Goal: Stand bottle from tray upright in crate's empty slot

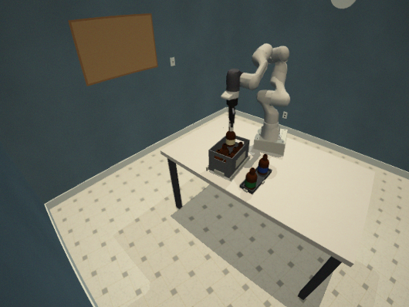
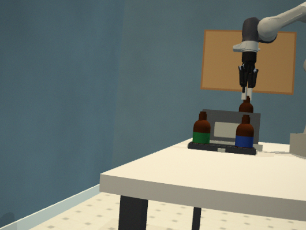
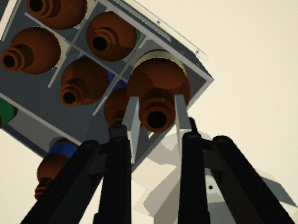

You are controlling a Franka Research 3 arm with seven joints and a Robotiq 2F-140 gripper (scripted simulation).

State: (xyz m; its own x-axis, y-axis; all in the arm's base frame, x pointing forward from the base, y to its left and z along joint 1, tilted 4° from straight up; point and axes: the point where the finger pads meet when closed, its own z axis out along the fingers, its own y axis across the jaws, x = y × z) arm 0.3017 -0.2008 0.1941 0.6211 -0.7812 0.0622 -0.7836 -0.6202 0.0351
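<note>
My hand is 19 cm above the grey crate, 9 cm short of it and 4 cm to the right of it. From my hand the other things lie so: dark tray (29 cm to the left, 26 cm below, 14 cm ahead); then blue-labelled bottle (30 cm to the left, 19 cm below, 5 cm ahead); then green-labelled bottle (28 cm to the left, 23 cm ahead, 19 cm below).
</note>
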